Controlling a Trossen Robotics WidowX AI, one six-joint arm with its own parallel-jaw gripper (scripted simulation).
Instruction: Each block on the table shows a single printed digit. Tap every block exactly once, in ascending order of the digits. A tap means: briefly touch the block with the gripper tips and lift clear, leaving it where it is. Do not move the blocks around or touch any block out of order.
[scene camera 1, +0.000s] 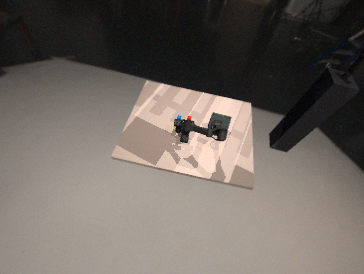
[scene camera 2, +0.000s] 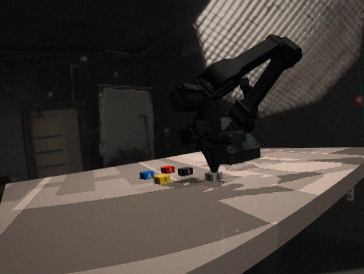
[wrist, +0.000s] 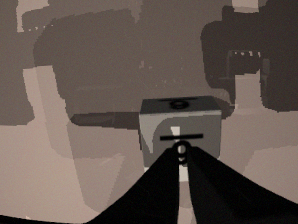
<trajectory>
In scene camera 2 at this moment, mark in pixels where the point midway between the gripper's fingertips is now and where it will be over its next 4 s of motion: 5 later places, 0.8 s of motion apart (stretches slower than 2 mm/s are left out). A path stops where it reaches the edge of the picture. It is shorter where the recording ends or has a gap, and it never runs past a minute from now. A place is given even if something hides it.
My gripper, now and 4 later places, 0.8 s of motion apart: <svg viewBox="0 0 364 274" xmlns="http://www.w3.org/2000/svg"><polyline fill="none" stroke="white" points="214,172 187,130 142,155 145,171 156,157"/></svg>
</trajectory>
